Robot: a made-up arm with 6 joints.
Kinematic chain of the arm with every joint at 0, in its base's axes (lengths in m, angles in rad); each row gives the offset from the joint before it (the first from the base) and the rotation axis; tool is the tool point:
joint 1: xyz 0 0 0.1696 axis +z
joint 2: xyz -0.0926 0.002 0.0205 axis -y
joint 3: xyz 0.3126 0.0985 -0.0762 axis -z
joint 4: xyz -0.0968 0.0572 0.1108 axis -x
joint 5: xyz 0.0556 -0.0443 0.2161 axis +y
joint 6: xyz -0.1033 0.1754 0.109 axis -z
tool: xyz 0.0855 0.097 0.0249
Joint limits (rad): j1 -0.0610..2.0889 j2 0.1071..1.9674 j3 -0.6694..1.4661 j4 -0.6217..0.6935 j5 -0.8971..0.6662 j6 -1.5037..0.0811
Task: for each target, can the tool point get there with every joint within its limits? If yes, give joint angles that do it. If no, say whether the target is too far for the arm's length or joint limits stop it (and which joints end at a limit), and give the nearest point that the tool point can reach.
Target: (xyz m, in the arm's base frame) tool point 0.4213 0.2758 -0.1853
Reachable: no: joint limits stop it (at a limit: joint 1, joint 2, joint 4, joint 5, joint 6) | nearest point 0.4833 0.4149 0.2550 | short by 0.466 m
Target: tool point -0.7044 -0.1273 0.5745
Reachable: yes | joints 0.8207 1.6942 0.7374 0.0707 0.4923 -1.2445
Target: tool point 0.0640 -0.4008 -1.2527
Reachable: no: too far | nearest point -0.0521 -0.4145 -0.0231 | short by 1.235 m
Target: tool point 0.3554 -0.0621 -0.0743
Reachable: no: joint limits stop it (at a limit: joint 1, joint 2, joint 3, joint 4, joint 6) | nearest point 0.1800 -0.3626 0.0822 | short by 0.381 m
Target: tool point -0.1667 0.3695 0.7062
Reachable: yes | joints 0.3876 0.4569 0.2337 -0.0641 0.3837 -0.7077
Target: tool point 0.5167 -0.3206 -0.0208
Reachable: no: joint limits stop it (at a limit: joint 1, joint 2, joint 3, joint 4, joint 6) | nearest point 0.2727 -0.4449 0.1037 | short by 0.301 m
